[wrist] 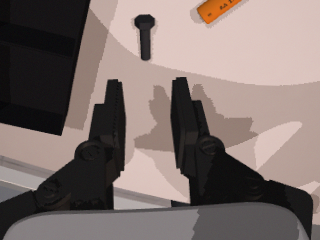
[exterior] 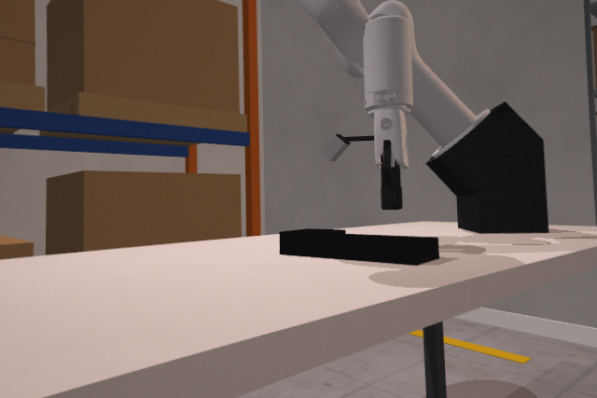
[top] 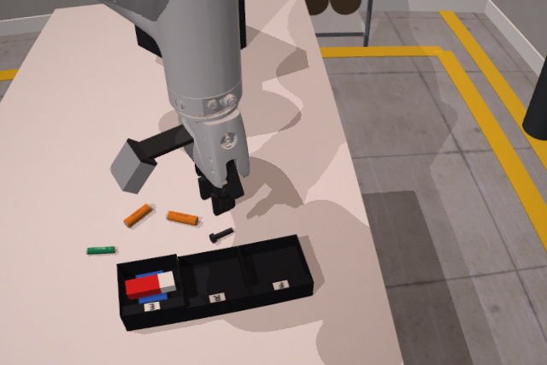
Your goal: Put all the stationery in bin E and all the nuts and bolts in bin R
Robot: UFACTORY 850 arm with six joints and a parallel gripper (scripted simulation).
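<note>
Now: hand 9 cm above the black bolt and 1 cm to the left of it. Also, from my hand: black three-compartment tray 8 cm below, 8 cm ahead, 4 cm to the right; eraser 11 cm to the right, 7 cm below, 6 cm ahead; orange marker 9 cm below, 5 cm to the right, 5 cm behind.
</note>
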